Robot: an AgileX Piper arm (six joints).
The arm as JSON. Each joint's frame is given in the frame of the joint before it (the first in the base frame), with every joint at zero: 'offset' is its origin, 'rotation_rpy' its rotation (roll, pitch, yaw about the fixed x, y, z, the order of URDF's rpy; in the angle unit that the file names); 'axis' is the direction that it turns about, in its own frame. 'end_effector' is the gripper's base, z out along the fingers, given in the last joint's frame.
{
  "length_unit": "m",
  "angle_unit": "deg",
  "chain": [
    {
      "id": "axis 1",
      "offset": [
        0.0,
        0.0,
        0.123
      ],
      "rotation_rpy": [
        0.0,
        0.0,
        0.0
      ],
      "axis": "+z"
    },
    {
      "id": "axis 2",
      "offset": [
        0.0,
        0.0,
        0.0
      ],
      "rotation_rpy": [
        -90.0,
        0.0,
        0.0
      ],
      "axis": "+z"
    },
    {
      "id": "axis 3",
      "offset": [
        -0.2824,
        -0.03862,
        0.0
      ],
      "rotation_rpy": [
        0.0,
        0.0,
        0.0
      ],
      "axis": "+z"
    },
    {
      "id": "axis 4",
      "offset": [
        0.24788,
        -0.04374,
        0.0
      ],
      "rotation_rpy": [
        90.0,
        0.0,
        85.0
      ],
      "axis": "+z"
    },
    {
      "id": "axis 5",
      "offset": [
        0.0,
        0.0,
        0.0
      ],
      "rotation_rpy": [
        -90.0,
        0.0,
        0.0
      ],
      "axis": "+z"
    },
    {
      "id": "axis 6",
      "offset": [
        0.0,
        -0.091,
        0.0
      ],
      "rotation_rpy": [
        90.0,
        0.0,
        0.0
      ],
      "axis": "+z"
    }
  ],
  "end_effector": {
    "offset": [
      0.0,
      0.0,
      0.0
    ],
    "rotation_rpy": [
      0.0,
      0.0,
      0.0
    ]
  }
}
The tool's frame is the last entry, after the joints.
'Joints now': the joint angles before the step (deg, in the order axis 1, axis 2, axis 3, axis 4, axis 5, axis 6). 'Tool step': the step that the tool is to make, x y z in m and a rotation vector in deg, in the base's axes. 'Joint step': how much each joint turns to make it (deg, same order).
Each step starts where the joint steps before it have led.
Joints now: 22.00 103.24 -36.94 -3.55 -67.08 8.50
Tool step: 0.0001 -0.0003 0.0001 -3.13 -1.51 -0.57
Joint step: 0.01 -0.01 0.01 0.25 -0.02 -3.61
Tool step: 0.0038 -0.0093 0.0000 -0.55 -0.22 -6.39
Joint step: -0.01 0.01 -0.01 6.83 0.00 -3.89
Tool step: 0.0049 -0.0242 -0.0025 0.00 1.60 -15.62
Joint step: 0.00 0.01 0.00 17.01 -0.01 -7.72
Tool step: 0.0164 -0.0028 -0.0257 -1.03 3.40 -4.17
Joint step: -0.56 6.25 -3.01 3.93 -0.25 -1.50
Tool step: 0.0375 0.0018 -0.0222 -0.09 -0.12 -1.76
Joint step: -1.84 8.65 -8.71 -0.10 -0.05 -0.07
